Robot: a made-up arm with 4 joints.
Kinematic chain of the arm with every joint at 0, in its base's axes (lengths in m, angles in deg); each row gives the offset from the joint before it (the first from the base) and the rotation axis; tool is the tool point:
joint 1: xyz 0 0 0.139 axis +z
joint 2: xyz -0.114 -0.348 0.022 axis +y
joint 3: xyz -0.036 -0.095 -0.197 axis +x
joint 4: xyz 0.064 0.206 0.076 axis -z
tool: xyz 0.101 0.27 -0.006
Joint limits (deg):
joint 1: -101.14..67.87
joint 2: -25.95..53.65
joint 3: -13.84..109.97
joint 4: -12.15..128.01
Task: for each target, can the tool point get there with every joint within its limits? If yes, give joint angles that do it. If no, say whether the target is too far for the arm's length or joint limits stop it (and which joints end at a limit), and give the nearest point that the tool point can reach.
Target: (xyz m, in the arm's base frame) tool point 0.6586 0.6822 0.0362
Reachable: no: joint limits stop it (at a limit: joint 1, joint 3) | nearest point 0.3167 0.1345 0.1161 | short by 0.651 m
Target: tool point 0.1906 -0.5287 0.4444
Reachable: yes | joints 20.09 -19.61 96.49 16.14
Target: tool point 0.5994 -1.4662 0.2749
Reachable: no: too far | nearest point 0.2601 -0.6363 0.2442 | short by 0.897 m
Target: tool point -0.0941 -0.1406 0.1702
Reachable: yes | joints -74.27 34.67 37.75 11.03
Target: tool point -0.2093 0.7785 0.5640
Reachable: no: joint limits stop it (at a limit: joint 1, joint 2, joint 4) | nearest point -0.3486 0.2530 0.4581 | short by 0.554 m
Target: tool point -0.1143 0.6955 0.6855
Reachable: no: joint limits stop it (at a limit: joint 1, joint 2, joint 4) | nearest point -0.2974 0.2391 0.4505 | short by 0.545 m
